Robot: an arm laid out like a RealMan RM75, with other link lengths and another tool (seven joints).
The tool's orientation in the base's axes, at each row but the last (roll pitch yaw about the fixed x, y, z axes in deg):
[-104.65 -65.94 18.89]
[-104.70 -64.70 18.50]
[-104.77 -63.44 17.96]
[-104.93 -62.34 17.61]
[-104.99 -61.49 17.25]
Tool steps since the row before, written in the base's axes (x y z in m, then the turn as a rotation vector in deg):
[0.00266 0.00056 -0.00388 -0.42 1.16 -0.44]
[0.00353 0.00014 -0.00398 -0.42 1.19 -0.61]
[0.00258 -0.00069 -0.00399 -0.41 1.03 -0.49]
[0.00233 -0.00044 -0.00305 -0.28 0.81 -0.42]
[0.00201 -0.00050 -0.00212 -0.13 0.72 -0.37]
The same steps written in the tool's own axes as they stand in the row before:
[-0.00244 0.00400 0.00070 -0.41 -0.16 1.23]
[-0.00215 0.00486 0.00025 -0.56 -0.09 1.28]
[-0.00257 0.00403 -0.00044 -0.47 -0.13 1.11]
[-0.00173 0.00344 -0.00025 -0.38 -0.05 0.87]
[-0.00102 0.00276 -0.00037 -0.28 0.06 0.77]

